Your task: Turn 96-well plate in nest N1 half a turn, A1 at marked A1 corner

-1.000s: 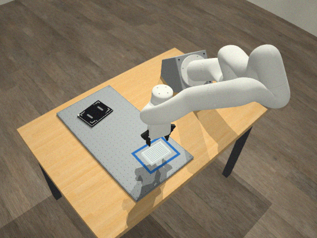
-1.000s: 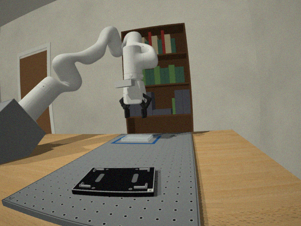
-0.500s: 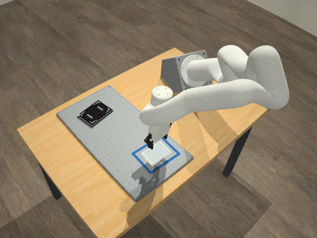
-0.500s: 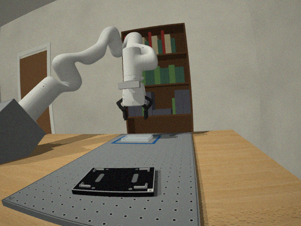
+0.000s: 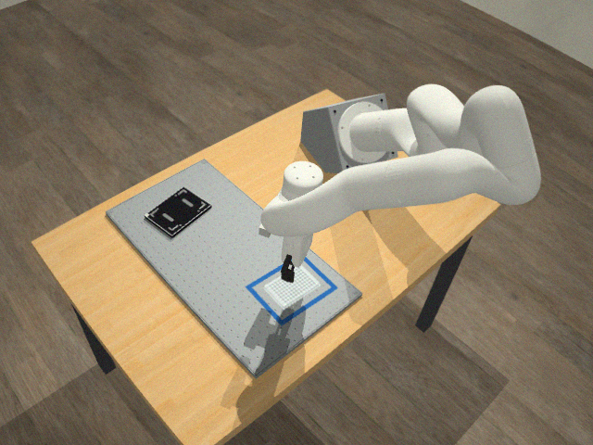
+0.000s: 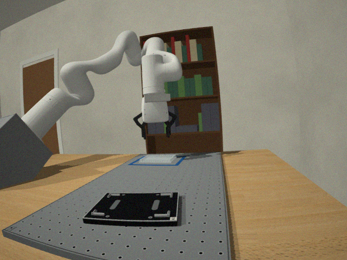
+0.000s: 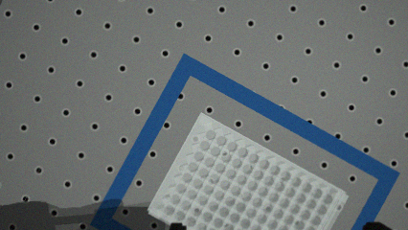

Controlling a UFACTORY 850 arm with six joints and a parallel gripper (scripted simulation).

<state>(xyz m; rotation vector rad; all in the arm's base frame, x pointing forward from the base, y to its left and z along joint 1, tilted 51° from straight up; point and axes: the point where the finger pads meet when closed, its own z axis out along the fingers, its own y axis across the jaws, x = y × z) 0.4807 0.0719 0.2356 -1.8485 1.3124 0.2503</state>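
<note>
My gripper is now 9 cm above the 96-well plate. Also, from my hand: A1 corner mark: 45 cm to the right, 17 cm ahead, 9 cm below; then black plate nest N1: 41 cm to the right, 9 cm below, 8 cm ahead.
</note>
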